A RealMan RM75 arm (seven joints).
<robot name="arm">
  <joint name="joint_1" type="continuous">
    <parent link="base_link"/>
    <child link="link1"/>
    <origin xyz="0 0 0.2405" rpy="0 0 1.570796"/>
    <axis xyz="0 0 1"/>
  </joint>
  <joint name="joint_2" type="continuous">
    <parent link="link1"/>
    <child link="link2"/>
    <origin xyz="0 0 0" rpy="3.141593 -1.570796 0"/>
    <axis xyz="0 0 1"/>
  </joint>
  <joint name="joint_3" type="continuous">
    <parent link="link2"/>
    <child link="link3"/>
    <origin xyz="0.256 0 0" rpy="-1.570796 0 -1.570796"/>
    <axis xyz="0 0 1"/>
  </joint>
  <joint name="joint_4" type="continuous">
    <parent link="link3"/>
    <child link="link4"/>
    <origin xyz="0 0 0" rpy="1.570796 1.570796 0"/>
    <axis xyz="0 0 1"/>
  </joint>
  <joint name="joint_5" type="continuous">
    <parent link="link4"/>
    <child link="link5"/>
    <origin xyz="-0.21 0 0" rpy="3.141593 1.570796 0"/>
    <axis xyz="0 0 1"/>
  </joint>
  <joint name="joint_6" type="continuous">
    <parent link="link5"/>
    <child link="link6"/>
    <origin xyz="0 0 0" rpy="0 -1.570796 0"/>
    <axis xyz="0 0 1"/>
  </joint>
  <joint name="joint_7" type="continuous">
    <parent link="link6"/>
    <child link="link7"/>
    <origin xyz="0.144 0 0" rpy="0 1.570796 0"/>
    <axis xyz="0 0 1"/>
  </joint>
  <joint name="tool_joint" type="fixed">
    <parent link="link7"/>
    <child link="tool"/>
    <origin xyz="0 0 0" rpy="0 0 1.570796"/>
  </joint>
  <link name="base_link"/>
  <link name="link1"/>
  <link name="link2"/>
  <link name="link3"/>
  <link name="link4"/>
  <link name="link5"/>
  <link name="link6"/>
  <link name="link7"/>
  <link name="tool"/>
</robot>
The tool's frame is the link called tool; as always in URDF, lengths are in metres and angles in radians. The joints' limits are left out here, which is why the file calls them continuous.
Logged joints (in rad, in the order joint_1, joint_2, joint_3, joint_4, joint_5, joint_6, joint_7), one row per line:
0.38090, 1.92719, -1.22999, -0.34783, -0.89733, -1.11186, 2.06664
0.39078, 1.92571, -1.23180, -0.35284, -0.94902, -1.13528, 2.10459
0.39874, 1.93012, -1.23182, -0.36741, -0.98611, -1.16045, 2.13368
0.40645, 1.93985, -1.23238, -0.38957, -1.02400, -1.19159, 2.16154
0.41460, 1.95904, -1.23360, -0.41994, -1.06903, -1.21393, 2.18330
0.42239, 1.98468, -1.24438, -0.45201, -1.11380, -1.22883, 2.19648
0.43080, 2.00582, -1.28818, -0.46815, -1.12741, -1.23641, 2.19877
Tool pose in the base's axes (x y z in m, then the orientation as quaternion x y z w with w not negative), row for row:
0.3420, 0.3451, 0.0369, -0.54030, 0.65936, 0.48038, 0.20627
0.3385, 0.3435, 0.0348, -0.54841, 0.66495, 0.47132, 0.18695
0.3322, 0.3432, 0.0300, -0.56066, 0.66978, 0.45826, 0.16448
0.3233, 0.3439, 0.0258, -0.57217, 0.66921, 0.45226, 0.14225
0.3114, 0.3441, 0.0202, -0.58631, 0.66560, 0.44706, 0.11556
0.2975, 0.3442, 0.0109, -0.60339, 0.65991, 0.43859, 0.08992
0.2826, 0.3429, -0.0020, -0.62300, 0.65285, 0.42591, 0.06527
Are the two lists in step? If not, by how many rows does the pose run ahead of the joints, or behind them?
The pose runs 1 row behind the joints: the pose in row i belongs to the joints in row i - 1.
